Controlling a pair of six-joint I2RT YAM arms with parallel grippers.
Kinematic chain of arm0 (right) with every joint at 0, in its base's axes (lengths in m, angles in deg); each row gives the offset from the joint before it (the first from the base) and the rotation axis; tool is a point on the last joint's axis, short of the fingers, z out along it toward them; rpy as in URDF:
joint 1: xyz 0 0 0.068 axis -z
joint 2: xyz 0.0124 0.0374 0.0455 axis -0.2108 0.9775 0
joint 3: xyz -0.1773 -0.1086 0.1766 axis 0.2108 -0.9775 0
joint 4: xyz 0.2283 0.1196 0.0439 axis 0.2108 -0.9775 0
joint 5: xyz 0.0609 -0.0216 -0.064 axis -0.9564 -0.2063 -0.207
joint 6: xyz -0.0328 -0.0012 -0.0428 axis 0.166 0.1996 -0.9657
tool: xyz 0 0 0 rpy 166.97 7.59 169.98
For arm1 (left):
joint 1: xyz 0 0 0.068 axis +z
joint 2: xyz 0.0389 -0.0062 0.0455 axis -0.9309 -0.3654 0
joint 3: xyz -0.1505 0.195 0.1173 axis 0.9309 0.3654 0
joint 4: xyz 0.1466 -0.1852 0.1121 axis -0.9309 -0.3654 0
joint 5: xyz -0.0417 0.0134 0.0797 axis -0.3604 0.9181 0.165
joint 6: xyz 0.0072 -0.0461 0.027 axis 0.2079 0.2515 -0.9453
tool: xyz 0 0 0 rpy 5.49 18.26 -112.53
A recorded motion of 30 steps. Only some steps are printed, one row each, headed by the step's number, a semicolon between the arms.
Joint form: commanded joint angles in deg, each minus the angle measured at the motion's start. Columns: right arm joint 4, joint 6, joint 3, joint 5, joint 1, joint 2; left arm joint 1, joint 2, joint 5, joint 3, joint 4, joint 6.
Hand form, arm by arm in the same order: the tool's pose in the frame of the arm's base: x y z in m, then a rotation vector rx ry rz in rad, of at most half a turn. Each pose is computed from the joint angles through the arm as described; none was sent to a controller.
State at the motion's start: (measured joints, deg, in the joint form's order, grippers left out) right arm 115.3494 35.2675 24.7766 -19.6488 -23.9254 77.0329; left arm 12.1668 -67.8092 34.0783 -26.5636 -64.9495 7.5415
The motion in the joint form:
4: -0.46 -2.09 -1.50 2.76 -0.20 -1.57; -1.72 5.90 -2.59 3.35 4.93 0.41
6: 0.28 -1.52 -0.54 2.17 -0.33 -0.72; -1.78 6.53 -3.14 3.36 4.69 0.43
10: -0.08 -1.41 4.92 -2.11 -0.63 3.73; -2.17 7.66 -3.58 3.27 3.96 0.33
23: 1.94 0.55 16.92 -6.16 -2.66 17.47; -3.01 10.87 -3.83 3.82 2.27 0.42
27: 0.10 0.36 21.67 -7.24 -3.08 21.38; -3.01 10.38 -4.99 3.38 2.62 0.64
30: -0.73 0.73 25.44 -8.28 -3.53 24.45; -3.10 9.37 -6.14 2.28 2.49 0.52
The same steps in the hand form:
4: 0.3380 0.2677 0.1504 -0.0162 2.1068 1.4705; 0.1987 -0.3022 0.2897 -0.0724 2.0199 -1.0376
6: 0.3404 0.2712 0.1505 -0.0221 2.0969 1.4917; 0.1971 -0.3009 0.2930 -0.0658 2.0177 -1.0514
10: 0.3534 0.2865 0.1449 -0.0932 2.1037 1.5611; 0.1928 -0.2991 0.2988 -0.0530 2.0139 -1.0674
23: 0.3747 0.3270 0.0998 -0.1597 2.1355 1.6594; 0.1820 -0.2913 0.3108 -0.0395 2.0035 -1.0942
27: 0.3825 0.3388 0.0874 -0.1804 2.1592 1.6710; 0.1827 -0.2939 0.3114 -0.0290 2.0064 -1.1167
30: 0.3874 0.3488 0.0784 -0.1976 2.1701 1.6927; 0.1840 -0.2987 0.3121 -0.0100 2.0139 -1.1318

